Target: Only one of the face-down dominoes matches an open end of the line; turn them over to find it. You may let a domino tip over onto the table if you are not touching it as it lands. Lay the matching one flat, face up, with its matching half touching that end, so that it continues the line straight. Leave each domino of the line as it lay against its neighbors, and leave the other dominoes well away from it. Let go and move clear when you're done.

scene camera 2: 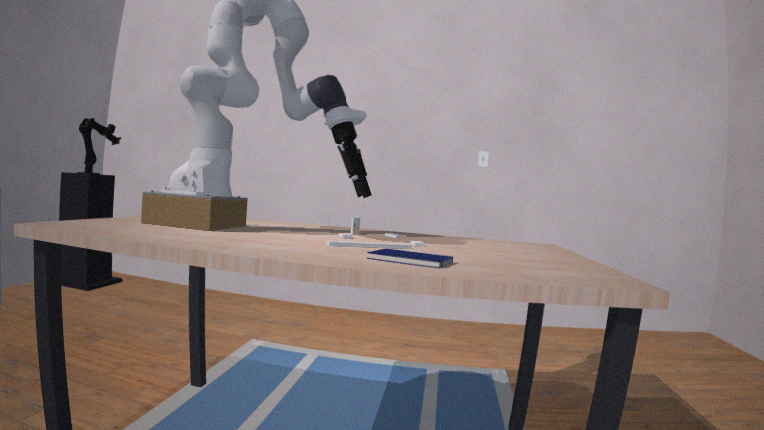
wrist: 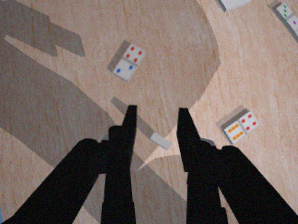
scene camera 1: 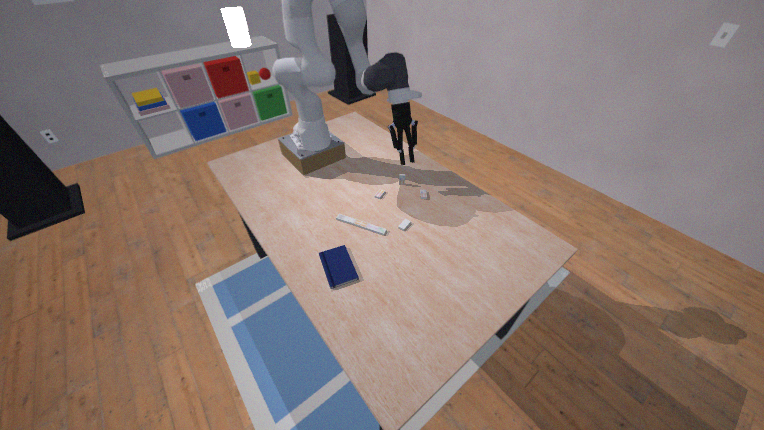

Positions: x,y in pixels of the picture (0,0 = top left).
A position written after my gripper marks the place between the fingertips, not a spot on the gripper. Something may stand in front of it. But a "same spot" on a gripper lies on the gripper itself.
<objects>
my gripper: scene camera 2; wrist; scene camera 1 407,163
same spot on my gripper: (scene camera 2: 358,173) = (wrist: 200,140)
</objects>
